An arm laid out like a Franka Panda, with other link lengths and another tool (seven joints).
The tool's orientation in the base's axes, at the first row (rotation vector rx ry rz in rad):
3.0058, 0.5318, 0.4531
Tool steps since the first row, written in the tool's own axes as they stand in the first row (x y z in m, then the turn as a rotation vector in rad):
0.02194, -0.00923, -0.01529, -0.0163, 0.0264, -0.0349
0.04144, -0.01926, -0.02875, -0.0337, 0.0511, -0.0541
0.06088, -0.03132, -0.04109, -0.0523, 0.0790, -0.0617
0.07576, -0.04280, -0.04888, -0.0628, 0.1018, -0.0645
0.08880, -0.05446, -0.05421, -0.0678, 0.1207, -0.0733
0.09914, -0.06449, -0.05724, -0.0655, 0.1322, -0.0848
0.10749, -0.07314, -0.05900, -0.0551, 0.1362, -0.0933
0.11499, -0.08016, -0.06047, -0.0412, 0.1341, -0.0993
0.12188, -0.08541, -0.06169, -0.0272, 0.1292, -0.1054
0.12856, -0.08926, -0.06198, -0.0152, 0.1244, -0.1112
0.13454, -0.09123, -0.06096, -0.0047, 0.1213, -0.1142
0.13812, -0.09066, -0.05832, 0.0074, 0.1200, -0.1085
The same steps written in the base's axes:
0.01216, 0.01626, 0.01970, -0.0163, -0.0303, 0.0316
0.02240, 0.03243, 0.03690, -0.0295, -0.0594, 0.0477
0.03226, 0.05048, 0.05279, -0.0393, -0.0919, 0.0528
0.03955, 0.06640, 0.06314, -0.0421, -0.1169, 0.0549
0.04587, 0.08185, 0.07061, -0.0430, -0.1364, 0.0639
0.05097, 0.09484, 0.07531, -0.0406, -0.1463, 0.0768
0.05511, 0.10584, 0.07840, -0.0324, -0.1465, 0.0882
0.05911, 0.11501, 0.08114, -0.0224, -0.1397, 0.0975
0.06322, 0.12231, 0.08366, -0.0133, -0.1303, 0.1067
0.06787, 0.12822, 0.08537, -0.0058, -0.1216, 0.1151
0.07289, 0.13213, 0.08584, 0.0017, -0.1151, 0.1205
0.07707, 0.13281, 0.08437, 0.0139, -0.1098, 0.1183

